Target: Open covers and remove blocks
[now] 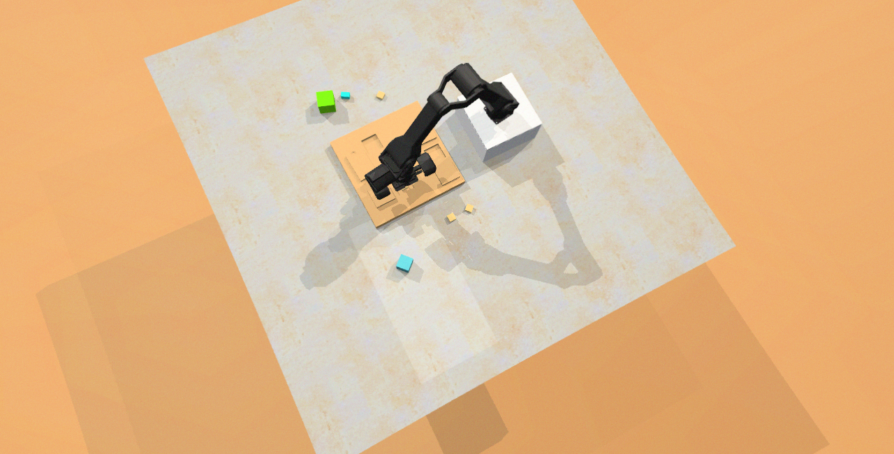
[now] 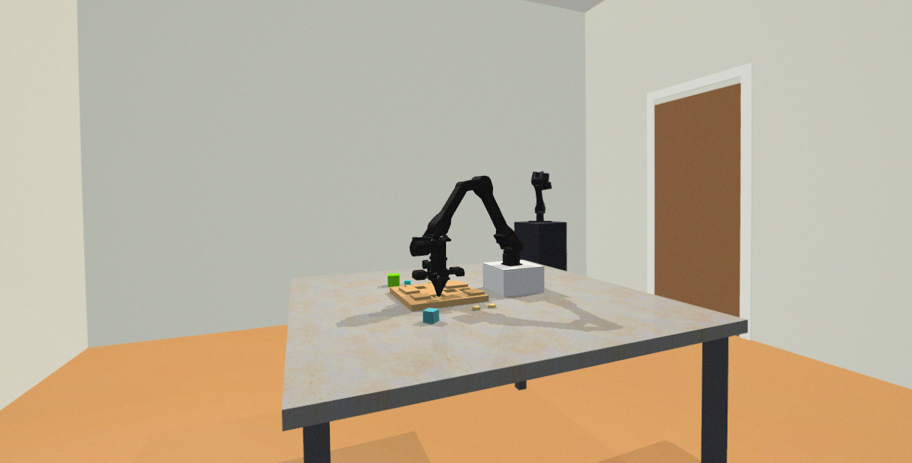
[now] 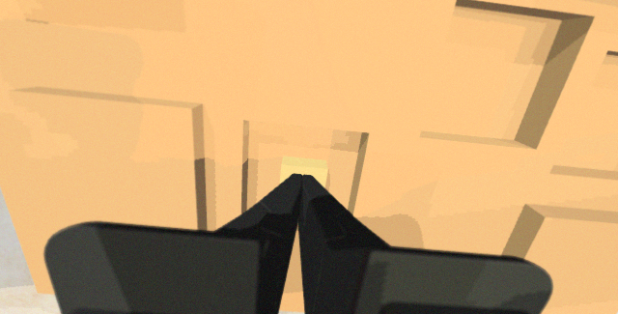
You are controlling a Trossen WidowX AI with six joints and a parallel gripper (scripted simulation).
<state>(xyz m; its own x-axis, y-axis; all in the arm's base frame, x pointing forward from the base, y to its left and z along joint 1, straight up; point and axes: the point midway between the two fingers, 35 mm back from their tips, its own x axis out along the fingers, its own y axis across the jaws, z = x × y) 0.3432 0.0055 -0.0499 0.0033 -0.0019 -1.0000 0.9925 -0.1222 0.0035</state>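
My gripper tip is now 5 cm to the left of the tan puzzle board and 3 cm past it. From my gripper tip the other things lie so: small cyan block (34 cm to the right, 2 cm behind, 1 cm below); then green cube (35 cm to the right, 4 cm ahead); then cyan cube (19 cm to the left, 13 cm ahead).
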